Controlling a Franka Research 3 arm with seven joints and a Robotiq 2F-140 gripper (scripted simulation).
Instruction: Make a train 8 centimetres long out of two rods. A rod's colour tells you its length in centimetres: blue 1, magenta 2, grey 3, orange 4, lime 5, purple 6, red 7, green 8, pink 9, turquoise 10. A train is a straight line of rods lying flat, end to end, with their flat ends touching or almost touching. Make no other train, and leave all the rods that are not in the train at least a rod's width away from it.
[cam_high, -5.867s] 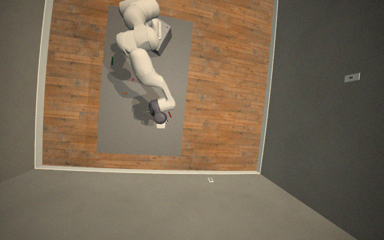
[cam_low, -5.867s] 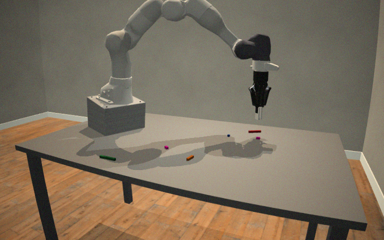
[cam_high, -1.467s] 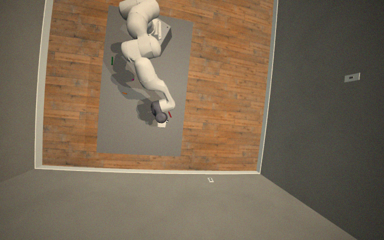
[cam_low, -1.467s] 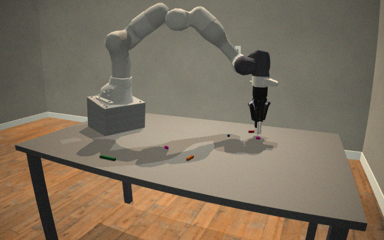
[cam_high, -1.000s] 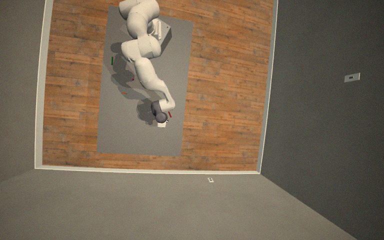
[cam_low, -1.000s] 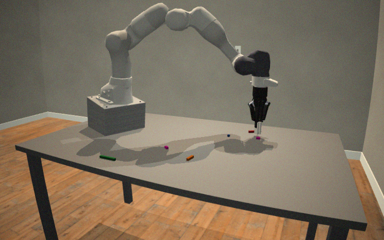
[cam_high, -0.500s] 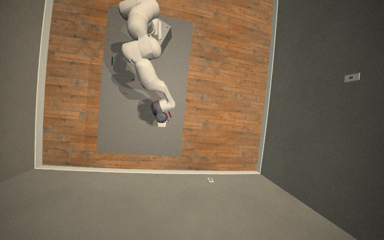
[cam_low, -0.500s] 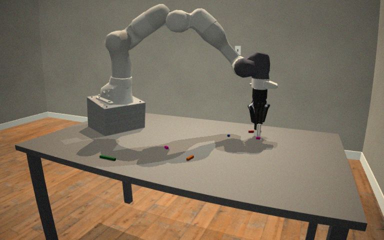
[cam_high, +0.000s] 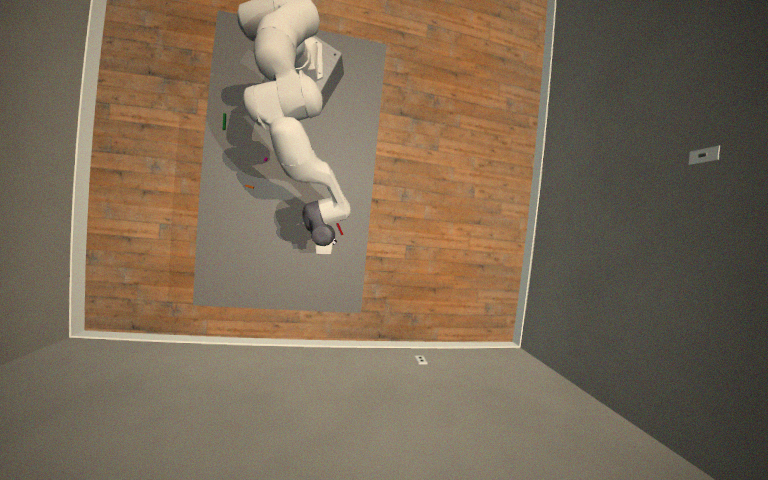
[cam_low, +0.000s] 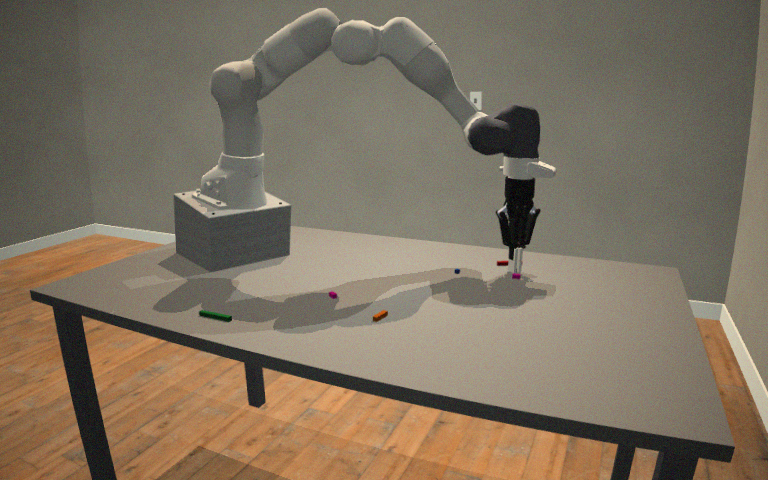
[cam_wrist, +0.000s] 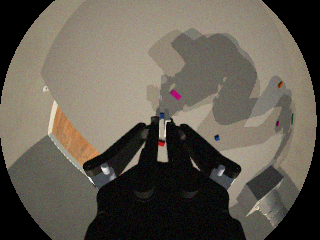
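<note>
My hand is 6 cm to the right of the red rod, 3 cm past it and 3 cm above it. From my hand the other things lie so: orange rod 43 cm to the right, 16 cm behind, 3 cm below; then green rod 61 cm to the right, 46 cm behind, 3 cm below.
</note>
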